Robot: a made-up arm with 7 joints.
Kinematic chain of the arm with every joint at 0, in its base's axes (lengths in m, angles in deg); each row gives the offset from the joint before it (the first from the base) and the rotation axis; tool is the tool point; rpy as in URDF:
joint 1: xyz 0.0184 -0.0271 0.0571 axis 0 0.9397 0.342
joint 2: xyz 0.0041 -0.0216 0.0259 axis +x
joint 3: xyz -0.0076 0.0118 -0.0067 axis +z
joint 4: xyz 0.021 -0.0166 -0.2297 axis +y
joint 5: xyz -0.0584 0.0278 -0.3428 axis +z
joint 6: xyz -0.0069 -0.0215 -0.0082 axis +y
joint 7: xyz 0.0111 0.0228 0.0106 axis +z
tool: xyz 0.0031 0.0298 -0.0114 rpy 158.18 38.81 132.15
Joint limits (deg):
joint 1: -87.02..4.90
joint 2: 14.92..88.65
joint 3: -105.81..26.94
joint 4: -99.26..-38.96
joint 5: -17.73..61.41
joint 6: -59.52..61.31
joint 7: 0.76..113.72
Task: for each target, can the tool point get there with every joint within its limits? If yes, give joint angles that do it. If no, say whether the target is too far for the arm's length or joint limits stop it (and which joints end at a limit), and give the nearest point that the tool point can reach.
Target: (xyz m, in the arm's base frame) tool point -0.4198 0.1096 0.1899
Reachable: no: joint limits stop it (at a limit: joint 1, joint 2, joint 3, joint 4, joint 5, joint 7) | nearest point -0.1136 0.1256 0.4453 | short by 0.399 m
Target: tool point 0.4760 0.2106 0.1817
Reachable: yes | joints -68.30 64.29 -37.73 -50.83 -5.23 39.61 66.90
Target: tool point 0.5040 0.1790 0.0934
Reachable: yes | joints -44.99 44.69 -0.36 -66.24 14.39 -44.32 70.64
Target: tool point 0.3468 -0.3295 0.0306
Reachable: yes | joints -67.77 24.88 -64.09 -92.93 -2.49 -49.94 24.79
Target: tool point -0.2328 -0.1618 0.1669
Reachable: no: joint limits stop it (at a limit: joint 1, joint 2, joint 3, joint 4, joint 5, joint 7) | nearest point -0.1156 0.1222 0.4483 | short by 0.417 m
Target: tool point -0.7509 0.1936 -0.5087
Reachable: no: too far | nearest point -0.1307 0.1416 -0.3853 | short by 0.634 m
